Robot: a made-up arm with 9 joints.
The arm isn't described. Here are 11 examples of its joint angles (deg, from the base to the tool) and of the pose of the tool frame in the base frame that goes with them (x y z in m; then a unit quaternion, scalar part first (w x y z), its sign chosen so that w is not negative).
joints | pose
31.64 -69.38 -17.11 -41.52 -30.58 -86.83 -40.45 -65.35 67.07 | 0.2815 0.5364 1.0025 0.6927 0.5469 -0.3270 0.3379
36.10 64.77 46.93 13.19 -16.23 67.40 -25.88 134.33 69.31 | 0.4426 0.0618 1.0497 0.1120 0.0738 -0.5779 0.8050
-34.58 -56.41 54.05 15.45 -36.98 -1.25 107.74 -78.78 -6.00 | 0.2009 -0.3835 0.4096 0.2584 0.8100 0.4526 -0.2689
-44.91 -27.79 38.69 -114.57 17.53 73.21 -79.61 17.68 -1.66 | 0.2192 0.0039 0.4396 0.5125 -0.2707 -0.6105 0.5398
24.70 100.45 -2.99 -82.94 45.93 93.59 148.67 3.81 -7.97 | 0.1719 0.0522 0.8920 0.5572 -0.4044 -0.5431 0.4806
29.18 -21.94 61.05 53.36 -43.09 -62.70 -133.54 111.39 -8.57 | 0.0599 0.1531 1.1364 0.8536 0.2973 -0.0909 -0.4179
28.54 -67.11 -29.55 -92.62 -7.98 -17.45 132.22 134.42 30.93 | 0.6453 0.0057 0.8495 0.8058 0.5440 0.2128 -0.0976
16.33 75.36 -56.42 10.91 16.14 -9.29 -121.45 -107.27 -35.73 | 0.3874 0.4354 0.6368 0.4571 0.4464 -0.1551 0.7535
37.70 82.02 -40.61 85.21 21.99 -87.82 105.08 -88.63 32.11 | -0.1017 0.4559 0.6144 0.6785 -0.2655 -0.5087 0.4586
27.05 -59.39 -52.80 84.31 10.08 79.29 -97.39 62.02 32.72 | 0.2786 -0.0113 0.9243 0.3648 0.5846 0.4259 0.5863
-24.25 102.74 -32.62 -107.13 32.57 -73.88 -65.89 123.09 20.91 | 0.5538 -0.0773 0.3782 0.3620 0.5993 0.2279 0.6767
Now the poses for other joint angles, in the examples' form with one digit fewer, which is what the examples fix.
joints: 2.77 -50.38 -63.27 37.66 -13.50 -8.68 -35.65 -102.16 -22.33
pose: 0.005 0.317 0.981 0.337 -0.004 -0.888 0.312
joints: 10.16 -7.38 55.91 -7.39 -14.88 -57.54 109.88 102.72 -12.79
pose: 0.521 -0.095 1.196 0.701 0.120 -0.390 0.585
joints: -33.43 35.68 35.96 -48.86 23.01 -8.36 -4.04 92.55 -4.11
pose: 0.724 -0.237 0.592 0.421 0.142 -0.860 0.249
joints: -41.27 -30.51 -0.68 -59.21 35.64 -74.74 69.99 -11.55 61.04
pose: 0.780 -0.207 0.768 0.455 -0.007 0.255 -0.853
